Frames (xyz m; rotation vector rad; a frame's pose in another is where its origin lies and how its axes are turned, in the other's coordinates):
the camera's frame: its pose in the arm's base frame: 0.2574 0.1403 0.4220 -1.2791 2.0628 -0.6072
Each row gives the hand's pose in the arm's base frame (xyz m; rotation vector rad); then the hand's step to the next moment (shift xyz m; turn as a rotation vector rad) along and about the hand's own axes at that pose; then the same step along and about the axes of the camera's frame.
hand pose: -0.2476 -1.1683 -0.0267 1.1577 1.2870 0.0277
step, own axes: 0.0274 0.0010 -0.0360 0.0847 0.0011 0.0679
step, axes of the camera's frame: -0.0271 0.0359 -0.0047 -0.0141 0.0001 0.1076
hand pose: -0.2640 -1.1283 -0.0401 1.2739 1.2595 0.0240
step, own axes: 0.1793 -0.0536 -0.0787 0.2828 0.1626 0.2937
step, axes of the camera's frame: -0.0878 0.1650 0.0793 -0.1339 -0.1452 0.3920
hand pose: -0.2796 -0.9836 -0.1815 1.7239 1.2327 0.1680
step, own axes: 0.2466 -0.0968 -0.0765 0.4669 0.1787 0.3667
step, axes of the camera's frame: -0.1871 0.1840 0.0847 -0.2440 -0.1248 0.5561
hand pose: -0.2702 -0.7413 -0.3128 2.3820 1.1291 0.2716
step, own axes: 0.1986 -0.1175 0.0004 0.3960 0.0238 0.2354
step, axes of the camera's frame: -0.1938 0.1053 0.0679 -0.2551 0.0041 0.3843
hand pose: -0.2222 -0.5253 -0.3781 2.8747 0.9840 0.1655
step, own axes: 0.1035 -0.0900 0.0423 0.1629 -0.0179 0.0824
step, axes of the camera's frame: -0.1178 0.0664 0.0481 -0.1221 0.0156 0.1360
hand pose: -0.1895 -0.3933 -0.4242 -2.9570 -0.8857 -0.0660
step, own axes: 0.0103 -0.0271 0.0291 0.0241 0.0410 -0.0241
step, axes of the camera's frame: -0.0180 0.0344 0.0134 0.0001 -0.0512 0.0148
